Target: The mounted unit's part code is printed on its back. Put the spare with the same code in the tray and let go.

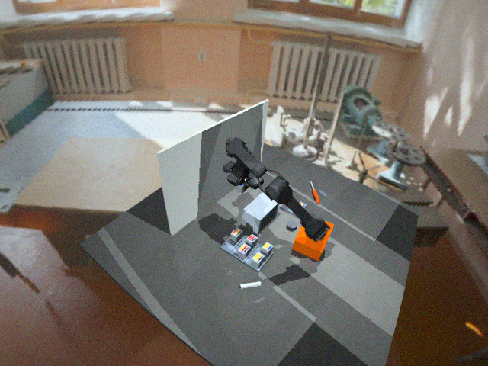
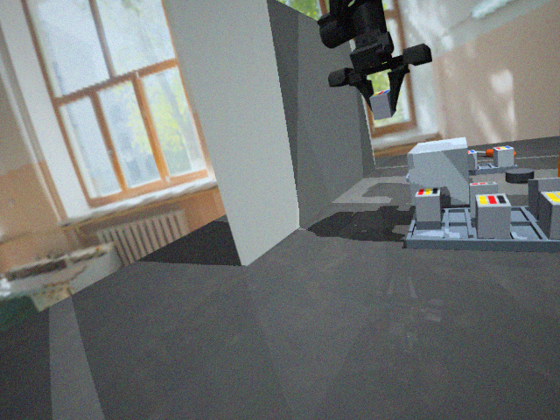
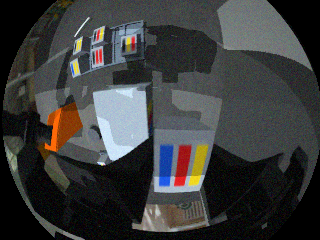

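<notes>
Right now my gripper tip is 22 cm to the left of the grey tray, 18 cm above it and 5 cm past it. The rest, counted from my gripper tip: tall panel (16 cm ahead, 5 cm to the right, 4 cm above); black disc (24 cm behind, 17 cm below, 10 cm to the right); mounted unit (13 cm below, 9 cm behind, 3 cm to the right).
</notes>
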